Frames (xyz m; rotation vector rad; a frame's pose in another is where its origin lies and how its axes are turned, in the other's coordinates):
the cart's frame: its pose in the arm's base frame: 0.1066 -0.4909 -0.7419 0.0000 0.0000 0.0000
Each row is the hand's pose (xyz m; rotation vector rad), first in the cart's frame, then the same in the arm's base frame.
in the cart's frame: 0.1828 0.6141 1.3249 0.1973 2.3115 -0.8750
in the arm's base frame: 0.2894 0.1232 0.5830 0.1973 2.3115 -0.8750
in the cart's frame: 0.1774 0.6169 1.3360 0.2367 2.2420 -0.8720
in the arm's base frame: 0.2840 0.1260 0.5941 0.2367 2.2420 -0.8720
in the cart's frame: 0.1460 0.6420 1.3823 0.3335 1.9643 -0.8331
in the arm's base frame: 0.2526 0.1511 0.6404 0.3335 1.9643 -0.8331
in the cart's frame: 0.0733 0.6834 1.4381 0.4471 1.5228 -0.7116
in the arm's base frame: 0.1799 0.1925 0.6962 0.4471 1.5228 -0.7116
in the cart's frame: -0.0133 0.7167 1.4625 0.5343 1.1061 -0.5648
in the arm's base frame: 0.0933 0.2258 0.7206 0.5343 1.1061 -0.5648
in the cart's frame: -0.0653 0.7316 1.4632 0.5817 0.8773 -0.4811
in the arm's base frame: 0.0413 0.2407 0.7213 0.5817 0.8773 -0.4811
